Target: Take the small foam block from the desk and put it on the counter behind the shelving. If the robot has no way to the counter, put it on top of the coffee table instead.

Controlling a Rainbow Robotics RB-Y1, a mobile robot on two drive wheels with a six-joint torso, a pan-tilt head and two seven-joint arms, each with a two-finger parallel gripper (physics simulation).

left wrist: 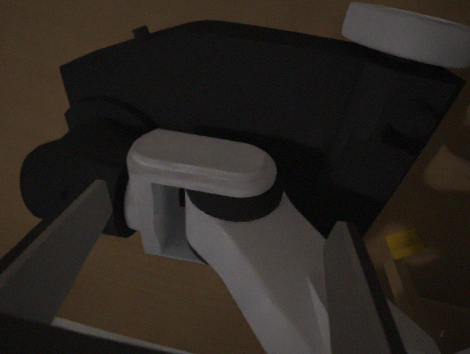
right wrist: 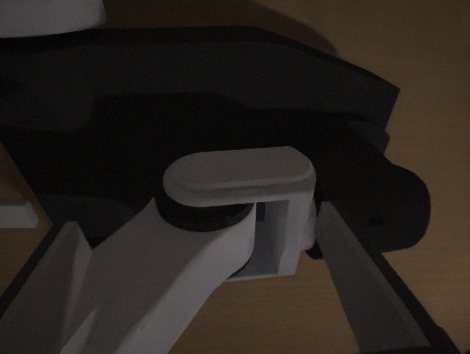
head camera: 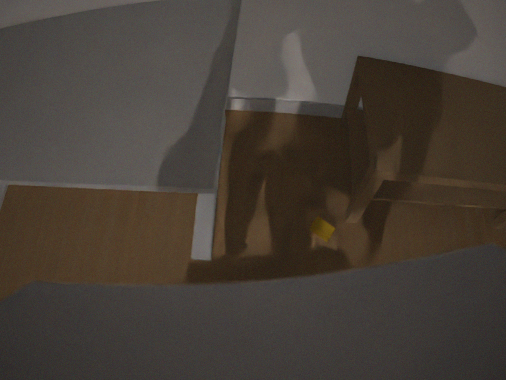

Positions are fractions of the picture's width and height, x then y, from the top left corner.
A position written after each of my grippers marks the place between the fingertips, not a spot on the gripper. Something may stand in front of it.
my left gripper: left wrist 0.46,0.61; not seen in the right wrist view (out of frame)
my right gripper: right wrist 0.44,0.64; not seen in the left wrist view (out of frame)
